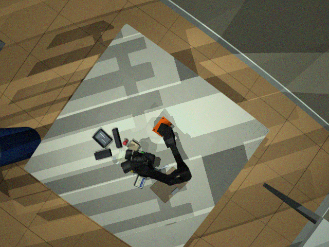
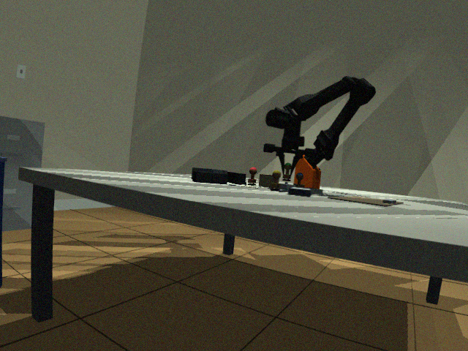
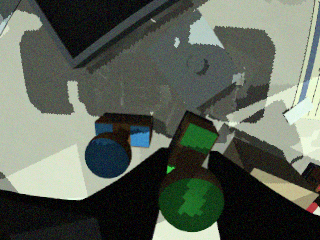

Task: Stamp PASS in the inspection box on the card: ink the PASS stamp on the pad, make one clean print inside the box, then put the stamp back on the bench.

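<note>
Right now the green-knobbed stamp is right at my gripper tip. From my gripper tip the other things lie so: grey block: 50 mm ahead, 30 mm below, 10 mm to the left; tan block: 70 mm to the right, 30 mm below, 20 mm behind; blue-knobbed stamp: 40 mm to the left, 30 mm below, 20 mm behind.
</note>
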